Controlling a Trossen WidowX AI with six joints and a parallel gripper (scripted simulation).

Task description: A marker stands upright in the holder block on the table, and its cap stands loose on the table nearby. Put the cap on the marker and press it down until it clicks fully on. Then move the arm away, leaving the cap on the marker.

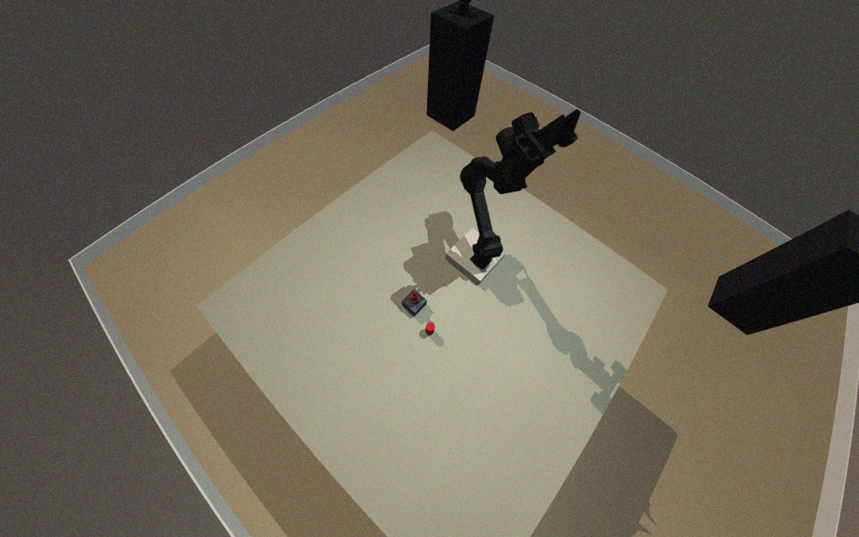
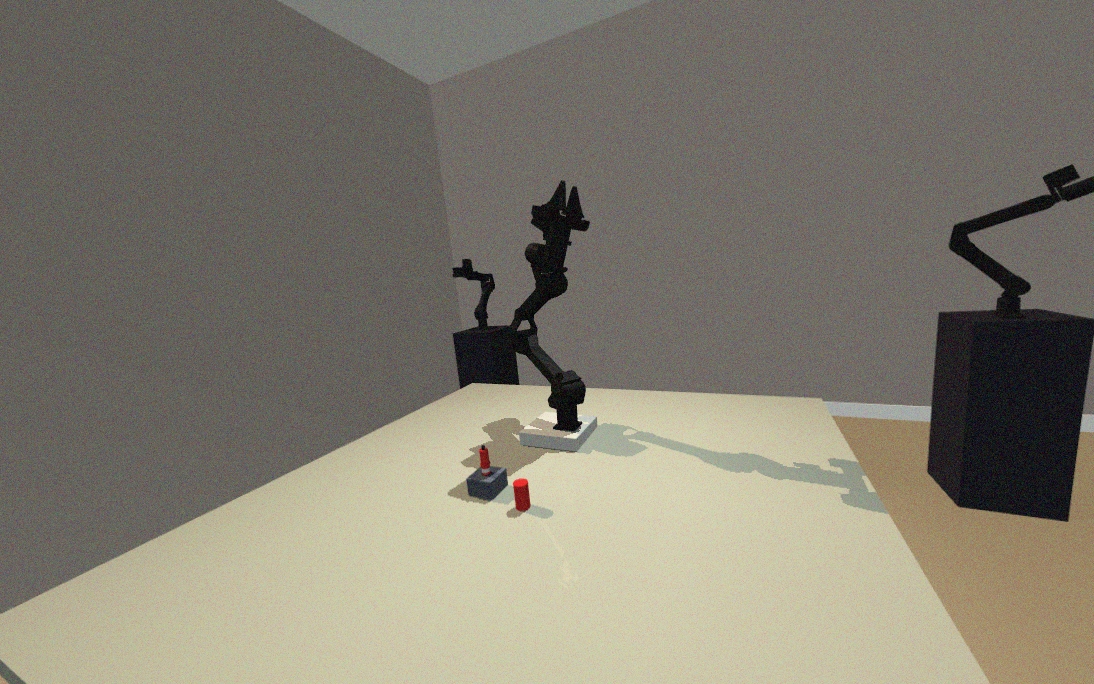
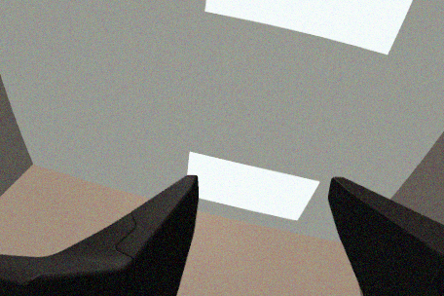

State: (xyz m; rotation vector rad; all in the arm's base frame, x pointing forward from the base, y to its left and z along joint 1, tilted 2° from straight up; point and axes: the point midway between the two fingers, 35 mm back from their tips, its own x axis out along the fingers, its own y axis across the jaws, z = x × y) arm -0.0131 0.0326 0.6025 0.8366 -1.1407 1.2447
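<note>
The red cap is 36 cm ahead of my gripper tip, 2 cm to the right of it and 64 cm below it. Also, from my gripper tip: holder block (33 cm ahead, 12 cm to the right, 65 cm below).
</note>
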